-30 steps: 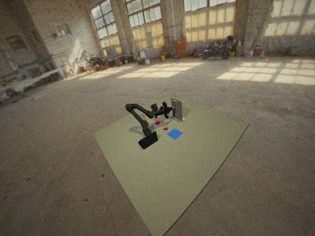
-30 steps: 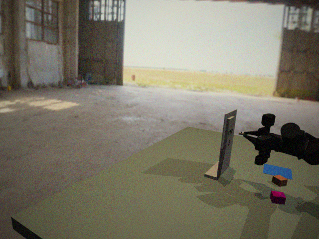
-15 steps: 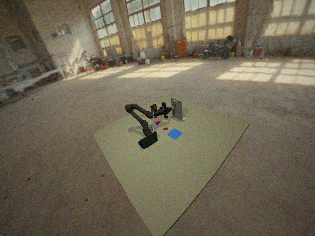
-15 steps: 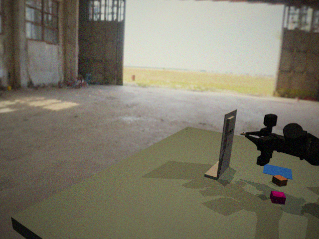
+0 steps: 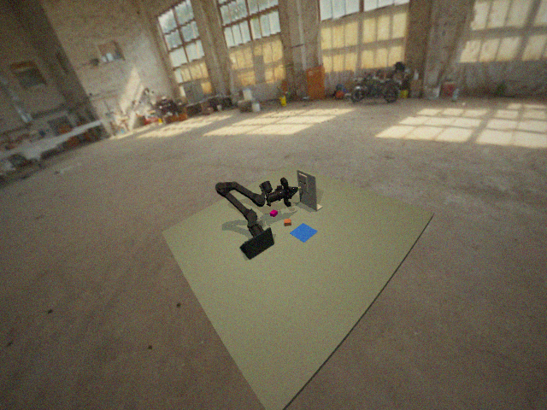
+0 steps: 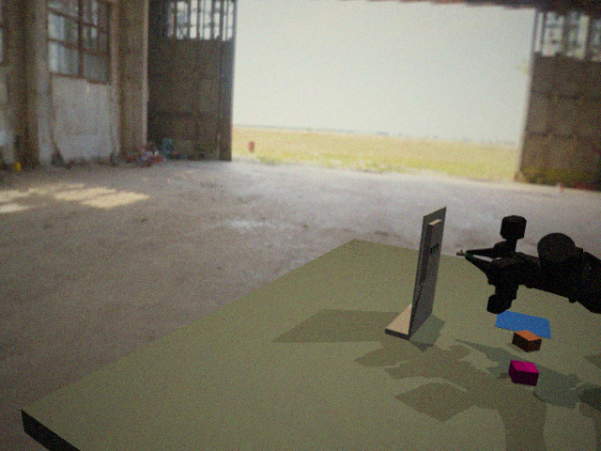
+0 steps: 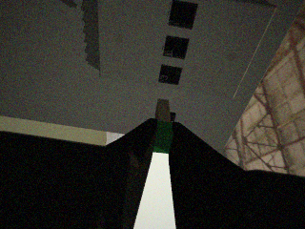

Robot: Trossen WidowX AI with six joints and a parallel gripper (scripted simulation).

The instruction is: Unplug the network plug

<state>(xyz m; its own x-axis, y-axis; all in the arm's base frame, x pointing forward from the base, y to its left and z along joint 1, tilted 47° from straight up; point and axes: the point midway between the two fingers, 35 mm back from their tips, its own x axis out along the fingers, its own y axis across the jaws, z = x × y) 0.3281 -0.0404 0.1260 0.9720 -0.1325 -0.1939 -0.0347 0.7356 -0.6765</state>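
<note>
My gripper tip is 18 cm above the blue marked square, 17 cm to the left of it and 12 cm past it. Also, from my gripper tip: green network plug right at my gripper tip; grey upright panel 8 cm ahead, 6 cm below, 1 cm to the left.
</note>
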